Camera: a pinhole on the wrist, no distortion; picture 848 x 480 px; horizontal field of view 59.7 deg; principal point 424.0 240.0 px. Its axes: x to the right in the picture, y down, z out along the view. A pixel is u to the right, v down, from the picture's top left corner.
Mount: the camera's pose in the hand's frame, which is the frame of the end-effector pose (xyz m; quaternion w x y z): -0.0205 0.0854 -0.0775 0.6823 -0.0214 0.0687 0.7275
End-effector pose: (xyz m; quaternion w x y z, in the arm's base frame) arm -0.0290 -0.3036 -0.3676 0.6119 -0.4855 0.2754 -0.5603
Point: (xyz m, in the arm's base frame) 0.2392 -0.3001 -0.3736
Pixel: 395 113
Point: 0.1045 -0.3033 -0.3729
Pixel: 223 112
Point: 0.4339 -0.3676 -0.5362
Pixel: 763 14
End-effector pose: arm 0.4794 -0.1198 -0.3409 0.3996 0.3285 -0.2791 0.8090
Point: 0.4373 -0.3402 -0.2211
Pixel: 432 216
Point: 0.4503 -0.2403 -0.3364
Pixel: 342 380
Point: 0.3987 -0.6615 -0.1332
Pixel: 618 319
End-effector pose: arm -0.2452 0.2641 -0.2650 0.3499 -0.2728 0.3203 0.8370
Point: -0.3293 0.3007 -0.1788
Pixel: 274 180
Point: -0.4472 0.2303 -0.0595
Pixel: 802 293
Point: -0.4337 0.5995 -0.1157
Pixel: 192 25
